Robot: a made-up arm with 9 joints. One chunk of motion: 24 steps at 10 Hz.
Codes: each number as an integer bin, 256 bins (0 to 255) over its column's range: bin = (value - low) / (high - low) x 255, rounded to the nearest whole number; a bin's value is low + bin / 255 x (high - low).
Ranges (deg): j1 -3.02..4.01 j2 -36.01..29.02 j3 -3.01..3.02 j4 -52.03..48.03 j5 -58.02..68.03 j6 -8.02..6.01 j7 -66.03..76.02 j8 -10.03..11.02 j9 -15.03..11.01
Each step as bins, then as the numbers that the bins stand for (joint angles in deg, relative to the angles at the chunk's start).
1 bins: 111 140 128 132 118 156 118 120 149
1 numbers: 0.04 -0.31 0.02 -0.23 0.31 0.56 -0.30 -0.12 0.19
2 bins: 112 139 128 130 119 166 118 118 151
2 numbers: 0.07 -0.56 0.02 -1.02 0.80 1.11 -0.30 -0.29 0.39
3 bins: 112 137 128 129 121 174 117 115 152
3 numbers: 0.07 -1.07 0.02 -1.41 1.79 1.55 -0.85 -0.54 0.49
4 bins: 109 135 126 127 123 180 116 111 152
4 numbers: -0.02 -1.58 -0.03 -2.20 2.78 1.88 -1.41 -0.87 0.49
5 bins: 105 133 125 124 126 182 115 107 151
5 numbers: -0.13 -2.09 -0.05 -3.37 4.26 1.99 -1.97 -1.20 0.39
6 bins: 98 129 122 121 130 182 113 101 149
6 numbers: -0.32 -3.11 -0.13 -4.55 6.24 1.99 -3.08 -1.69 0.19
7 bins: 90 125 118 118 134 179 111 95 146
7 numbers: -0.54 -4.13 -0.22 -5.73 8.22 1.83 -4.20 -2.19 -0.12
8 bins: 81 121 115 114 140 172 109 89 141
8 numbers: -0.79 -5.15 -0.29 -7.30 11.18 1.44 -5.31 -2.68 -0.63
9 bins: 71 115 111 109 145 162 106 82 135
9 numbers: -1.06 -6.68 -0.39 -9.26 13.66 0.89 -6.98 -3.26 -1.24
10 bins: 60 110 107 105 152 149 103 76 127
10 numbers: -1.37 -7.96 -0.48 -10.83 17.12 0.18 -8.65 -3.76 -2.06
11 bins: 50 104 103 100 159 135 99 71 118
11 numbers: -1.64 -9.49 -0.57 -12.79 20.58 -0.59 -10.88 -4.17 -2.98
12 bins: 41 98 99 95 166 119 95 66 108
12 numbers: -1.89 -11.02 -0.67 -14.75 24.04 -1.47 -13.11 -4.58 -4.00
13 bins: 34 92 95 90 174 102 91 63 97
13 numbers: -2.08 -12.55 -0.76 -16.71 27.99 -2.41 -15.34 -4.83 -5.12
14 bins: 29 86 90 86 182 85 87 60 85
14 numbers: -2.22 -14.08 -0.88 -18.28 31.95 -3.34 -17.57 -5.08 -6.35
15 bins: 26 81 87 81 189 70 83 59 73
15 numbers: -2.30 -15.35 -0.95 -20.25 35.41 -4.17 -19.79 -5.16 -7.58
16 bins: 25 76 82 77 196 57 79 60 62
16 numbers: -2.33 -16.63 -1.07 -21.82 38.87 -4.88 -22.02 -5.08 -8.70
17 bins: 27 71 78 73 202 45 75 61 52
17 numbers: -2.28 -17.90 -1.17 -23.39 41.83 -5.54 -24.25 -4.99 -9.72
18 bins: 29 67 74 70 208 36 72 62 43
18 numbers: -2.22 -18.92 -1.26 -24.56 44.80 -6.04 -25.92 -4.91 -10.64
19 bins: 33 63 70 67 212 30 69 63 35
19 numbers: -2.11 -19.94 -1.35 -25.74 46.77 -6.37 -27.59 -4.83 -11.46
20 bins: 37 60 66 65 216 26 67 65 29
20 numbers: -2.00 -20.71 -1.45 -26.52 48.75 -6.59 -28.71 -4.66 -12.07
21 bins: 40 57 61 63 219 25 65 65 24
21 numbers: -1.92 -21.47 -1.57 -27.31 50.23 -6.64 -29.82 -4.66 -12.58
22 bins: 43 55 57 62 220 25 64 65 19
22 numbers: -1.83 -21.98 -1.66 -27.70 50.73 -6.64 -30.38 -4.66 -13.09
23 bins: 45 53 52 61 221 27 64 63 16
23 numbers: -1.78 -22.49 -1.78 -28.09 51.22 -6.53 -30.38 -4.83 -13.40
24 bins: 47 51 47 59 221 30 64 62 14
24 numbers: -1.72 -23.00 -1.90 -28.88 51.22 -6.37 -30.38 -4.91 -13.60
